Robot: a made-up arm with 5 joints.
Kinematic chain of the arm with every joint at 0, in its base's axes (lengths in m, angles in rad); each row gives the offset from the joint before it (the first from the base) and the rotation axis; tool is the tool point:
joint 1: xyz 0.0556 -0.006 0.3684 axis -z
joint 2: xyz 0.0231 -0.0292 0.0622 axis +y
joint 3: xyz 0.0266 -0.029 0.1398 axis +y
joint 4: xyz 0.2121 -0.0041 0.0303 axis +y
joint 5: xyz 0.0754 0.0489 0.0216 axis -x
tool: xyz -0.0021 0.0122 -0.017
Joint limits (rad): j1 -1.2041..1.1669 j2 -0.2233..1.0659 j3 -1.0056..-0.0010 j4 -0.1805..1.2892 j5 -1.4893..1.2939
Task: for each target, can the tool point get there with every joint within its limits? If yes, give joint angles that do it. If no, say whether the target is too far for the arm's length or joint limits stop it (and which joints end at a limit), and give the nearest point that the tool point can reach.
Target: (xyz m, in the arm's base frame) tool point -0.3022 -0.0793 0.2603
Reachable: no: joint limits stop it (at a limit: joint 1, joint 2, joint 3, joint 4, joint 5) | nearest point 0.1255 -0.2367 0.2485 | short by 0.456 m
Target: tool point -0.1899 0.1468 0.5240
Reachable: no: joint limits stop it (at a limit: joint 1, joint 2, joint 3, joint 4) | nearest point 0.1463 0.2393 0.5898 | short by 0.355 m
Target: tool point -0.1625 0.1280 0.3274
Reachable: no: joint limits stop it (at a limit: joint 1, joint 2, joint 3, joint 4) | nearest point 0.1395 0.2210 0.2460 | short by 0.326 m
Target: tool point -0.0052 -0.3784 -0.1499
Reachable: no: too far | nearest point 0.1463 -0.2854 0.2308 | short by 0.420 m
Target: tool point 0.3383 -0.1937 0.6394
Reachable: yes | joints 0.5929 0.1452 -0.4107 0.5150 -0.2264
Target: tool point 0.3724 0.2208 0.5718
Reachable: yes | joints -0.6083 0.4141 -0.4177 0.2579 -0.4552
